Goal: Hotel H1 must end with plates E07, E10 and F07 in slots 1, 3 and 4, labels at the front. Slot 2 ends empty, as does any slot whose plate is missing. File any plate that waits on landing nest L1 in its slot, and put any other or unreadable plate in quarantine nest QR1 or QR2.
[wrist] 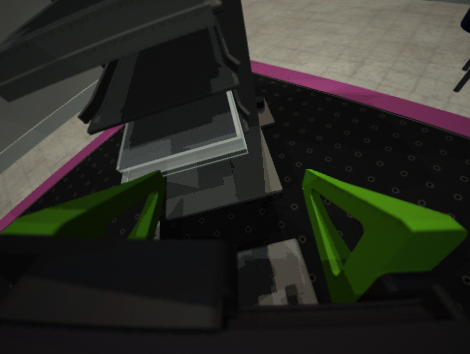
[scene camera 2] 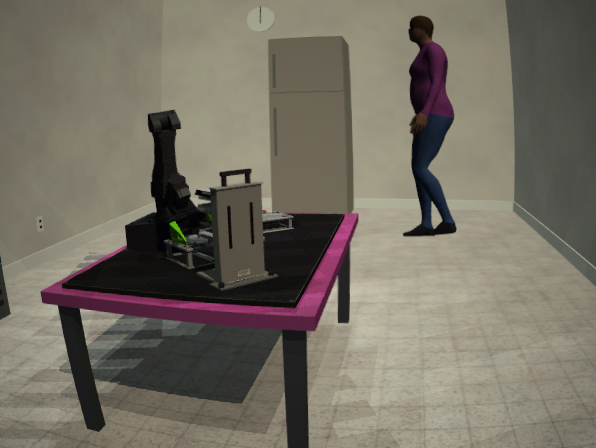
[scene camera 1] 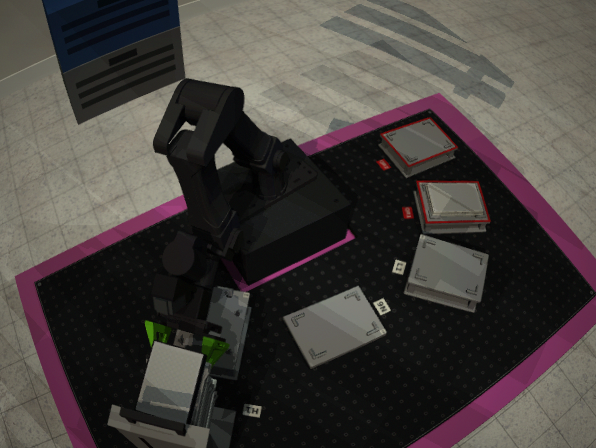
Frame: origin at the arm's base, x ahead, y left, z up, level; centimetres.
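Seen in the pictures: gripper, fingertip midpoint: (wrist: 234,177) (scene camera 2: 201,237); arm's base, origin of the base link: (scene camera 2: 165,216) (scene camera 1: 269,191).
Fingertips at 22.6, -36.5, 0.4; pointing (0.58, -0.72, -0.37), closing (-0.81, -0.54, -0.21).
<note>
Offsets run from my fingertips to a thing's top centre, as dx, dy, dz. "spot": to the spot under its first point.
Hotel H1 (scene camera 1: 121,416) (scene camera 2: 241,225) stands at the lower left in scene camera 1. A white-topped plate (scene camera 1: 172,372) (wrist: 107,47) sits in its upper part. Below it in the wrist view is a dark shelf {+7.6, -3.8, +4.8} (wrist: 165,75) with no plate visible on it, then a clear-edged plate {+7.0, -3.1, +2.7} (wrist: 187,154) lower down. No plate labels are readable; exact slots are unclear. My gripper (scene camera 1: 184,345) (wrist: 234,177) is open and empty, beside the hotel's open side. A cream plate {+0.4, +70.4, -4.3} (scene camera 1: 452,199) lies on QR1 {spot: +7.6, +74.8, -5.7} (scene camera 1: 486,212). QR2 {-17.7, +77.9, -5.1} (scene camera 1: 420,142) and L1 {+12.3, +56.0, -4.1} (scene camera 1: 450,270) hold no plate.
Flat nest N6 {+5.8, +30.8, -7.9} (scene camera 1: 335,327) lies mid-table with no plate. A grey raised nest {-6.2, +10.7, -2.1} (scene camera 1: 232,312) stands close behind my gripper, partly hidden by the arm. The hotel's carry handle {spot: +12.5, -9.6, +18.9} (scene camera 2: 235,173) stands up on top. A person (scene camera 2: 432,95) stands beyond the table.
</note>
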